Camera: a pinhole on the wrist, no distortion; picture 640 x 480 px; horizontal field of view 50.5 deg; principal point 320.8 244.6 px. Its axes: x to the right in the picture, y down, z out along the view. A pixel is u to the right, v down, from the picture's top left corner.
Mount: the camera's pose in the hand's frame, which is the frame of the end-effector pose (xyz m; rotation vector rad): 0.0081 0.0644 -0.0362 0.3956 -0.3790 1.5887
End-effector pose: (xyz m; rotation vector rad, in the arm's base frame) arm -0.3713 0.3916 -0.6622 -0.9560 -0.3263 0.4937
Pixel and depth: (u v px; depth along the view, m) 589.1 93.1 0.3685
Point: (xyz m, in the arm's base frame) -0.4697 0.7006 -0.4839
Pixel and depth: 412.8 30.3 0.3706
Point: -0.3948 0.6519 -0.4354
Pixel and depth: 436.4 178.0 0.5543
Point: -0.5194 0.7219 -0.2968
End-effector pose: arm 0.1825 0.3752 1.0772 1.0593 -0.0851 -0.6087
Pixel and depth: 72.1 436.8 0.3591
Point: -0.0563 0.1653 1.0152
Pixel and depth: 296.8 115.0 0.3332
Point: 0.1183 0.1011 1.1034
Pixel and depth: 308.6 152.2 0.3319
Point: 0.1042 0.1110 1.1122
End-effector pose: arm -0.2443 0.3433 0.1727 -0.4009 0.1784 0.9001
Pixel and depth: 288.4 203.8 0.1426
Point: -0.2268 0.3889 0.2472
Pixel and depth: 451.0 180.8 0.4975
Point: -0.1480 0.5258 0.5833
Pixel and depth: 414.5 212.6 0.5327
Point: -0.1312 0.4995 0.6181
